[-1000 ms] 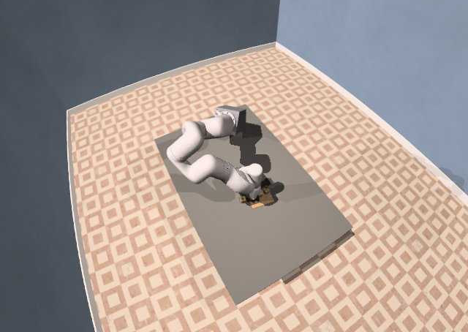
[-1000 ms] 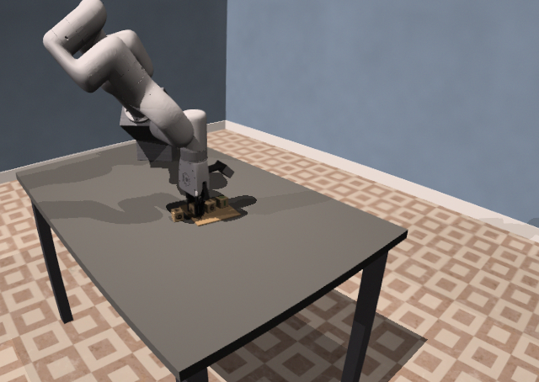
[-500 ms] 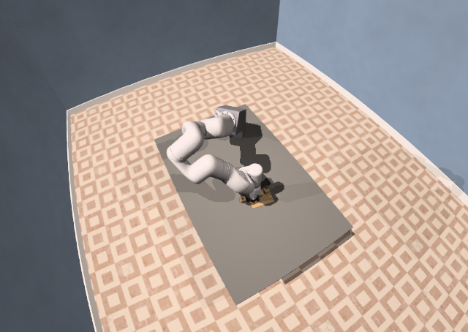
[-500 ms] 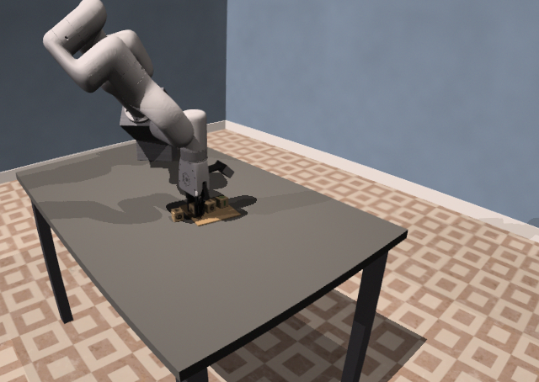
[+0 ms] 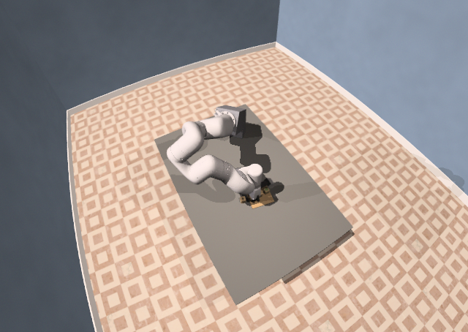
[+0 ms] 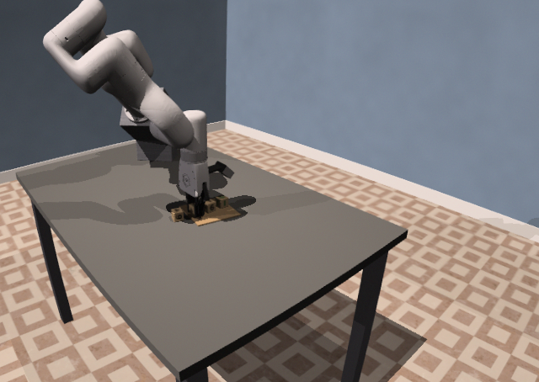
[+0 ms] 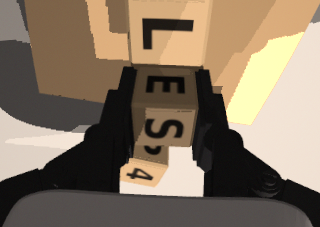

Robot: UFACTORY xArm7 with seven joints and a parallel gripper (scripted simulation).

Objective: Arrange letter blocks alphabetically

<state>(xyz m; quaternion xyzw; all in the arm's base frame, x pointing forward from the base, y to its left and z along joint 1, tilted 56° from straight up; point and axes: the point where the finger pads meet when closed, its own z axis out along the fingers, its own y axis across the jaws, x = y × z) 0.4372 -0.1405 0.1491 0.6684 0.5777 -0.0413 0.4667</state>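
Now: hand 2 cm short of the tan mat, 4 cm to the right of it and 3 cm above it.
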